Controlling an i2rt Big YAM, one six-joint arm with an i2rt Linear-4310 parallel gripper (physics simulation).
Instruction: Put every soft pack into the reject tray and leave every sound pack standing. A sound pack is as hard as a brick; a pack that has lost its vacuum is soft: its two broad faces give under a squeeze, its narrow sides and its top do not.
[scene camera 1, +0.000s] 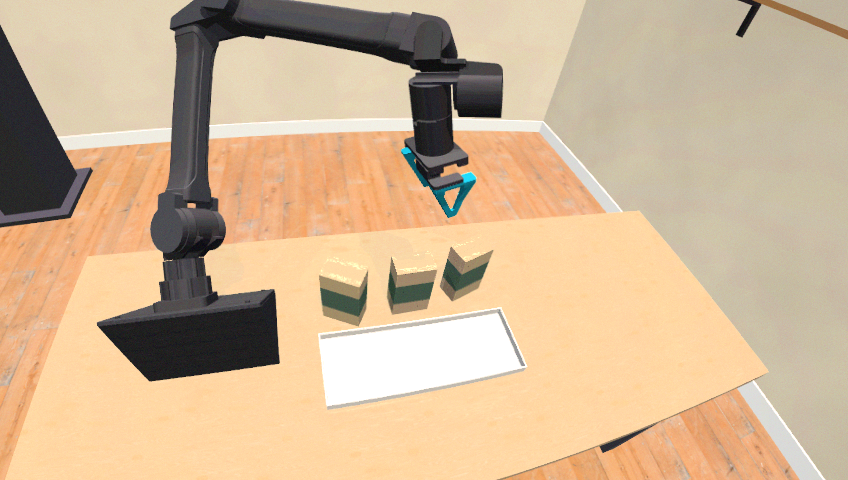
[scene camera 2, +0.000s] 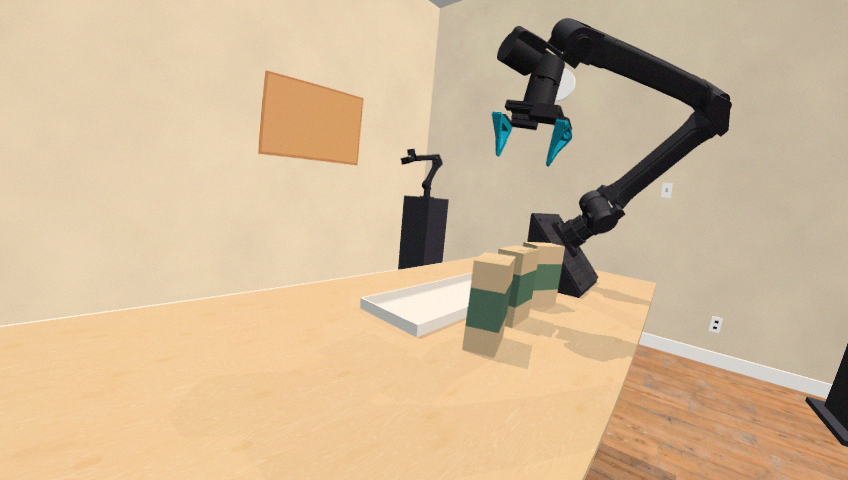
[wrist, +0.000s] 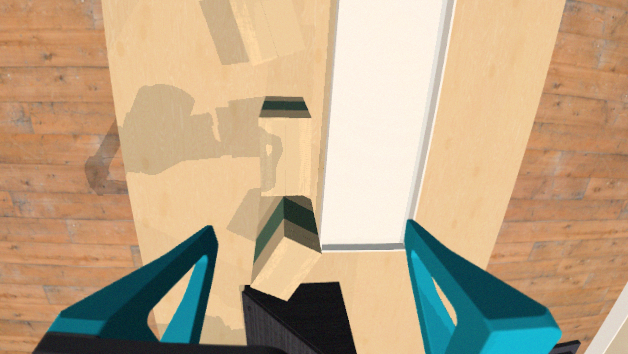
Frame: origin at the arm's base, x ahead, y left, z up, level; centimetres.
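Where they show: gripper, fingertip midpoint: (scene camera 1: 438, 200) (scene camera 2: 521, 160) (wrist: 308, 232); arm's base, origin of the base link: (scene camera 1: 188, 305) (scene camera 2: 564, 239).
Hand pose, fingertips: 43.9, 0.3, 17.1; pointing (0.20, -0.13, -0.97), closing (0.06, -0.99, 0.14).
Observation:
Things, the pixels of their top centre, and the offset from my fingertips, as dx, dy, dz. Level surfaces: height alone.
- left pack, middle of its top: (wrist: 285, 270) (scene camera 1: 343, 270) (scene camera 2: 544, 244) -15.7, +1.6, -16.3
- middle pack, middle of its top: (wrist: 285, 158) (scene camera 2: 519, 249) (scene camera 1: 414, 262) -1.9, +1.0, -16.3
- right pack, middle of its top: (wrist: 263, 10) (scene camera 2: 496, 258) (scene camera 1: 473, 247) +11.5, +2.4, -16.3
- white reject tray, middle of its top: (wrist: 382, 132) (scene camera 1: 424, 352) (scene camera 2: 455, 290) -2.6, -12.6, -28.1
- table, its level: dz -30.3
Three tan packs with green bands stand upright in a row on the table. The left pack (scene camera 1: 343, 294) (scene camera 2: 548, 276) (wrist: 286, 270) is turned at an angle, nearest the arm's base. The middle pack (scene camera 1: 411, 291) (scene camera 2: 521, 288) (wrist: 290, 155) stands about square to the tray. The right pack (scene camera 1: 467, 274) (scene camera 2: 489, 308) (wrist: 272, 32) is also angled; its far end is cut off in the wrist view. No softness shows by sight. The white reject tray (scene camera 1: 416, 359) (scene camera 2: 416, 303) (wrist: 380, 125) lies empty alongside the row. My gripper (scene camera 1: 439, 200) (scene camera 2: 523, 159) (wrist: 308, 232) is open and empty, high above the packs.
The arm's black base block (scene camera 1: 214, 342) (scene camera 2: 577, 276) (wrist: 322, 310) stands on the table (scene camera 1: 624, 309) (scene camera 2: 238, 380) (wrist: 490, 125) beyond the left pack. A second small arm on a black pedestal (scene camera 2: 422, 231) stands far behind the table in scene camera 2.

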